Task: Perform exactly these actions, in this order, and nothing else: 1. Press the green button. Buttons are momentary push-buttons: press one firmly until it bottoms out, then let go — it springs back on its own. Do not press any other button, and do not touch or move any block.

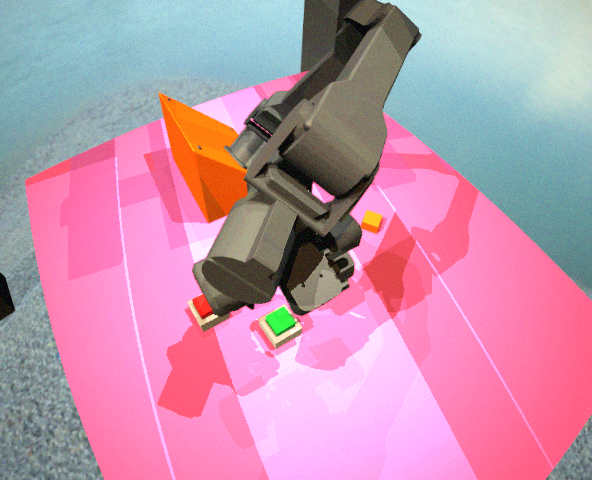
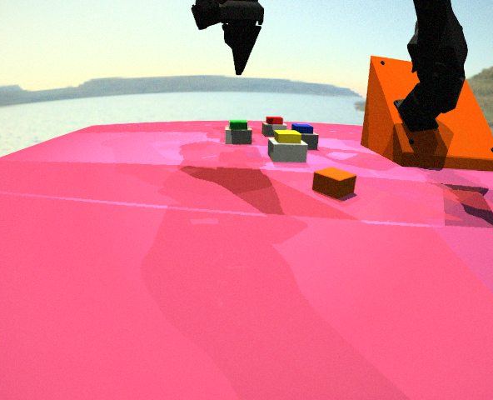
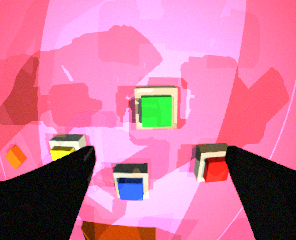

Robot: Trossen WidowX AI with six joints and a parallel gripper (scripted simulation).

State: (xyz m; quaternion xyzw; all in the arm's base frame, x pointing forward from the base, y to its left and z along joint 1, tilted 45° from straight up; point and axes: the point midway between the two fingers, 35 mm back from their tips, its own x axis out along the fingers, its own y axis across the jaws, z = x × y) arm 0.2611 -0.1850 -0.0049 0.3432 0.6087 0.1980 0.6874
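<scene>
Now: the green button 90 mm below my gripper tip. Round my gripper tip: blue button (110 mm behind, 50 mm to the left, 90 mm below); yellow button (50 mm behind, 130 mm to the left, 90 mm below); red button (90 mm behind, 70 mm to the right, 90 mm below).
</scene>
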